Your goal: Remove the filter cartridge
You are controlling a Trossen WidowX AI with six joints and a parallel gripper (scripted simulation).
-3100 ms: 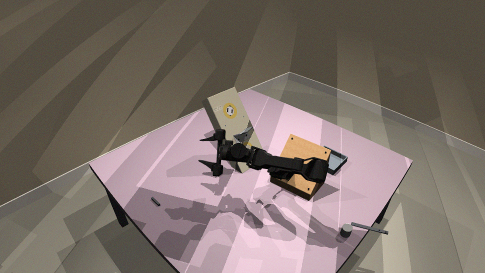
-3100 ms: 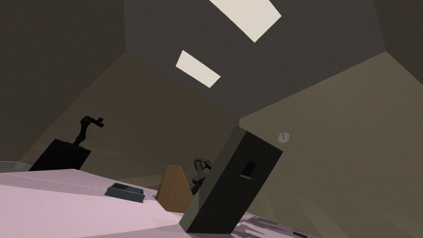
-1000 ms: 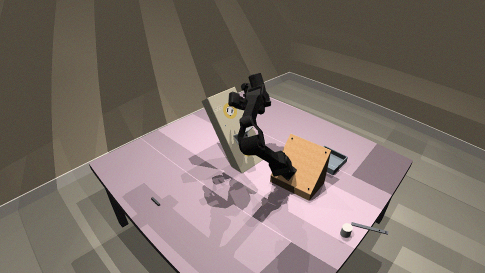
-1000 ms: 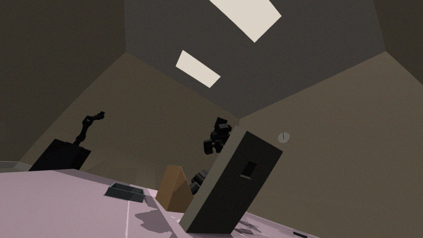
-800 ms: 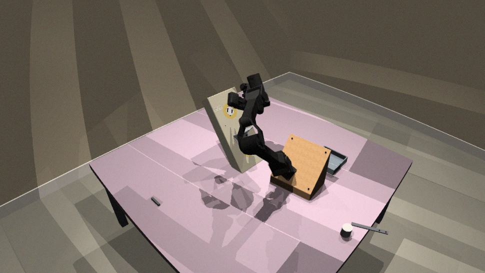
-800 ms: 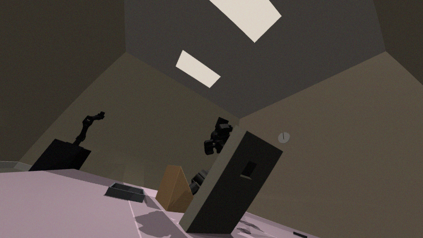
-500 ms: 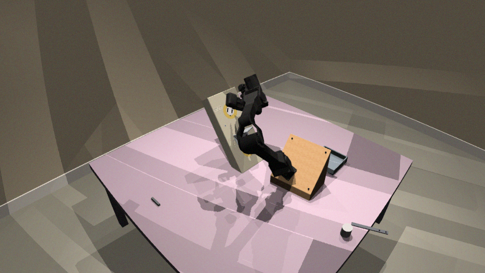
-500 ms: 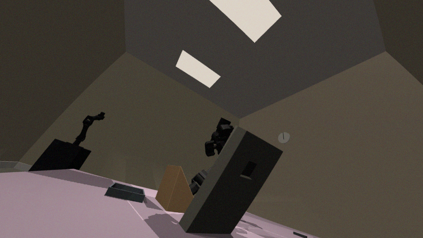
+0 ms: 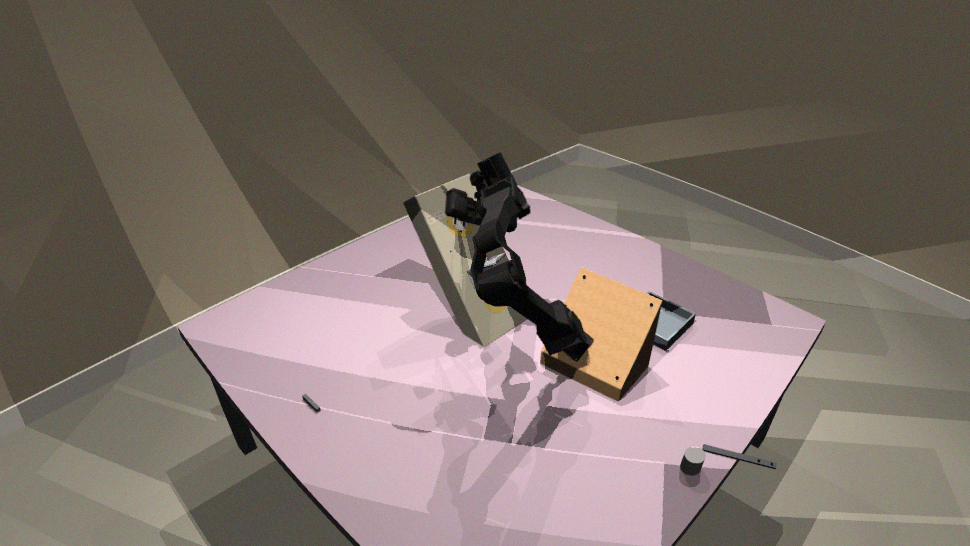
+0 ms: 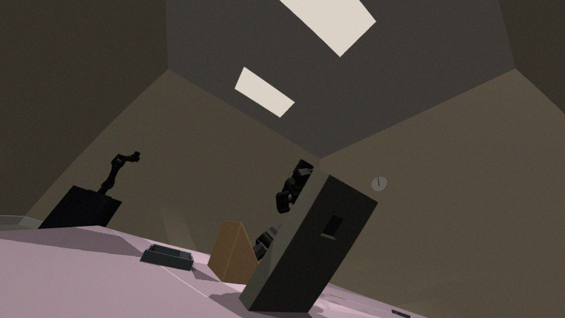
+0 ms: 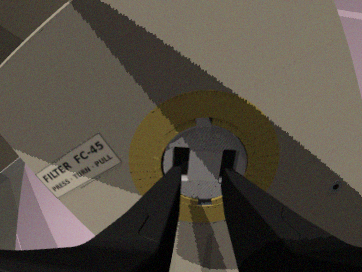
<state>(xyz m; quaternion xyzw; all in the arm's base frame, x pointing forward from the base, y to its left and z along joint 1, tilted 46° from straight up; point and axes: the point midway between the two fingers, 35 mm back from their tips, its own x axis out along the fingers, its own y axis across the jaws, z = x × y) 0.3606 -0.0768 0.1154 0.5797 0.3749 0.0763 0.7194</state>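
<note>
My gripper tip is now 20 mm short of the round grey filter cartridge and 20 mm above it. The rest, counted from my gripper tip: grey tray (400 mm behind, 310 mm to the right, 240 mm below); then service panel (20 mm behind, 90 mm below).
</note>
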